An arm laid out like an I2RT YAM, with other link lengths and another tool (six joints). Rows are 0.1 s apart.
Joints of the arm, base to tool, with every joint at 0 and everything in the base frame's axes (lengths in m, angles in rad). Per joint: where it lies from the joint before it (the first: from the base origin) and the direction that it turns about. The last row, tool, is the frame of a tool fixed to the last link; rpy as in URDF.
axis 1: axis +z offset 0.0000 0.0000 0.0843
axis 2: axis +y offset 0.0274 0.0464 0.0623
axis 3: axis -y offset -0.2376 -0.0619 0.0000
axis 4: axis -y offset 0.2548 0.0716 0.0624
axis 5: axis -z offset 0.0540 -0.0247 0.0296
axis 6: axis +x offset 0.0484 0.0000 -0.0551
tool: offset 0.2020 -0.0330 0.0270 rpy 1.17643 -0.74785 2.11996
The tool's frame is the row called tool.
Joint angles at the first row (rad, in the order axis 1, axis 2, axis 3, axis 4, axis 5, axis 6):
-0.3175 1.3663 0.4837 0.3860 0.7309 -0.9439
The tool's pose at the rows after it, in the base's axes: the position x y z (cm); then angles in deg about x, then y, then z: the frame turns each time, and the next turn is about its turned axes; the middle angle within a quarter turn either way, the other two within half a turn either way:
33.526 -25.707 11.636 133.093 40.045 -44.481
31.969 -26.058 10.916 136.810 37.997 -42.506
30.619 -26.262 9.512 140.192 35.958 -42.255
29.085 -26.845 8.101 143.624 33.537 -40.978
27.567 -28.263 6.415 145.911 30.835 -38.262
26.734 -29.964 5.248 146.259 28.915 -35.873
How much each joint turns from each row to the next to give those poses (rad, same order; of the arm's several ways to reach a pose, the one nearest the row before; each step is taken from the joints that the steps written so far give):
-0.0137 -0.0456 0.0157 -0.1360 -0.0133 0.0837
-0.0307 -0.0444 0.0346 -0.1754 -0.0350 0.0947
-0.0319 -0.0123 0.0059 -0.0896 -0.0356 0.0421
-0.0521 0.0003 0.0200 -0.0930 -0.0484 0.0405
-0.0751 0.0458 0.0275 -0.0401 -0.0477 0.0266
-0.0612 0.0672 0.0283 0.0170 -0.0225 0.0028

